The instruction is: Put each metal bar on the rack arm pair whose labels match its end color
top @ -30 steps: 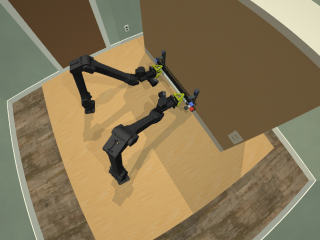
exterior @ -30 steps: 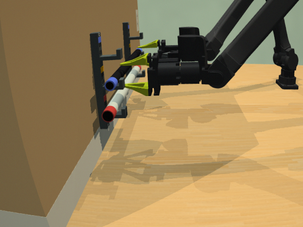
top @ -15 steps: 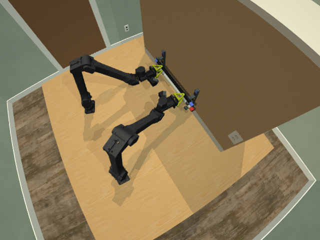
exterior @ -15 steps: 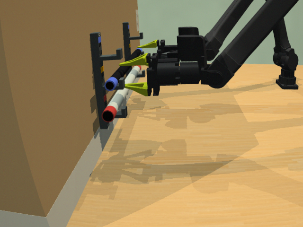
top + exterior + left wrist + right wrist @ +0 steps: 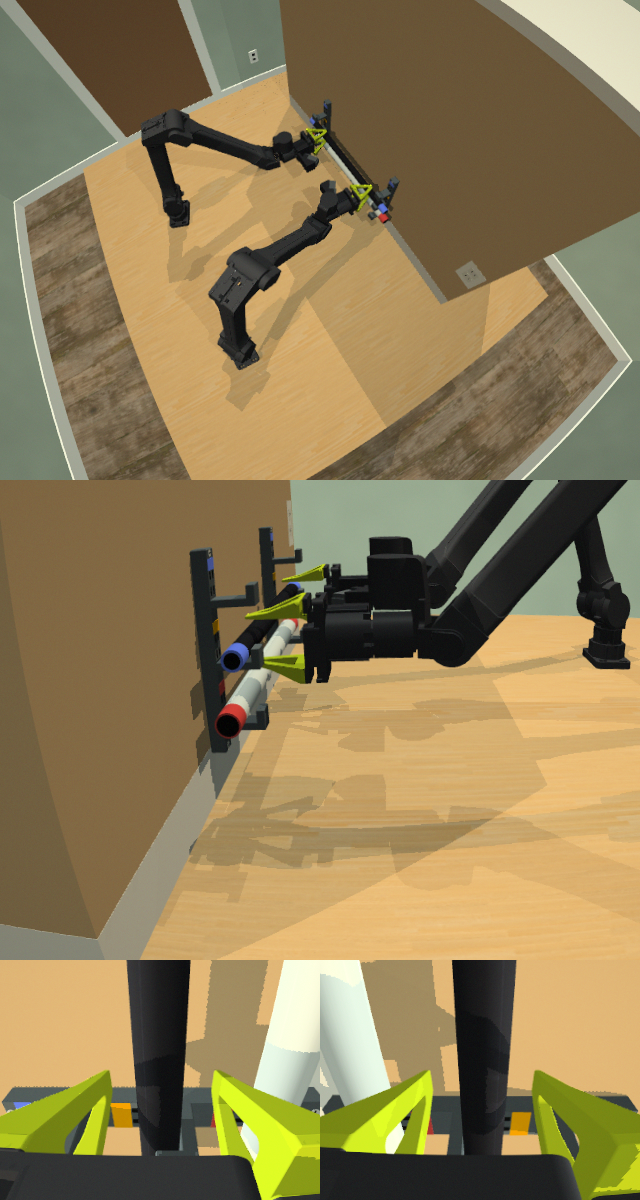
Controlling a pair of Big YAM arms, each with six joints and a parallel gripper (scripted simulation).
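My left hand is 150 mm to the left of the black bar and 10 mm short of it. Round my left hand: grey baseboard (180 mm to the right, 150 mm below, 60 mm ahead); brown wall (260 mm above, 210 mm ahead, 180 mm to the right).
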